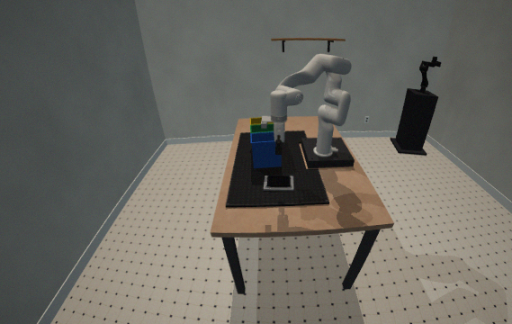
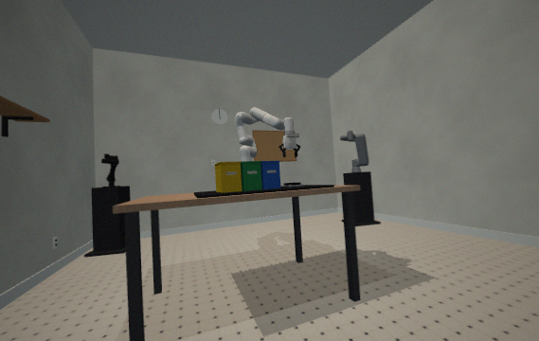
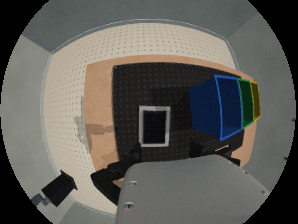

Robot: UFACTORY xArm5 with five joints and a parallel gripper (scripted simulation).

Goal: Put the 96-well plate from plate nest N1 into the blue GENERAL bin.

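Now: the 96-well plate 21 cm below my hand. Round my hand: blue general bin: 11 cm ahead, 21 cm to the right, 14 cm below; then grey plate nest: 22 cm below; then green bin: 14 cm ahead, 33 cm to the right, 14 cm below.
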